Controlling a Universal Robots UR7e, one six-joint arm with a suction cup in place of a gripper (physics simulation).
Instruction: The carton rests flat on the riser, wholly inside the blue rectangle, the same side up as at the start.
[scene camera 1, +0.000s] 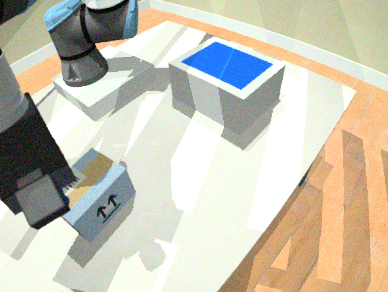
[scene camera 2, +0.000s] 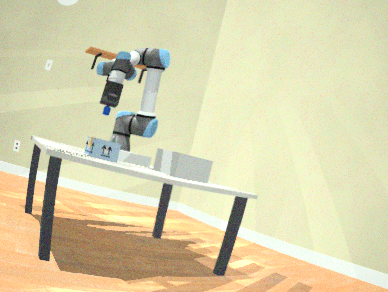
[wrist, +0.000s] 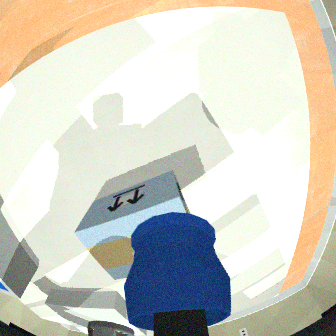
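Where they show: hand, tool point: (scene camera 2: 105, 114) (wrist: 173, 244); arm's base, link origin: (scene camera 1: 86, 73) (wrist: 110, 328).
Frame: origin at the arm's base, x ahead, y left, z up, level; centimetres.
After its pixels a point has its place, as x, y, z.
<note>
The light blue carton (scene camera 1: 102, 200) {48.1, -14.4, 1.4} (scene camera 2: 103, 149) {48.6, -15.9, -1.3} (wrist: 127, 207) {48.3, -15.0, 1.2} stands upright on the table, with a tan tape strip on top and the black arrows on its side pointing up. My gripper, a blue suction cup (scene camera 1: 66, 198) (scene camera 2: 106, 110) (wrist: 173, 222), is open, with nothing on it. It hangs above the carton with a clear gap and hides part of the carton's top in the wrist view. The grey riser (scene camera 1: 250, 112) {47.1, 25.9, -0.5} (scene camera 2: 186, 166) {46.9, 27.3, 0.4} stands apart from the carton. The blue rectangle (scene camera 1: 227, 65) {35.0, 28.9, 6.1} lies bare on its top; a sliver of blue shows at the wrist view's left edge.
The arm's base stands on a low pale plinth (scene camera 1: 95, 97) {14.9, -2.4, 0.1} beside the riser. The white table (scene camera 1: 200, 235) {62.5, -2.1, -5.9} (scene camera 2: 230, 191) {61.9, 46.4, -6.5} carries the carton, plinth and riser. A wooden wall shelf (scene camera 2: 95, 51) is behind the arm. Shadows and bright patches cross the table.
</note>
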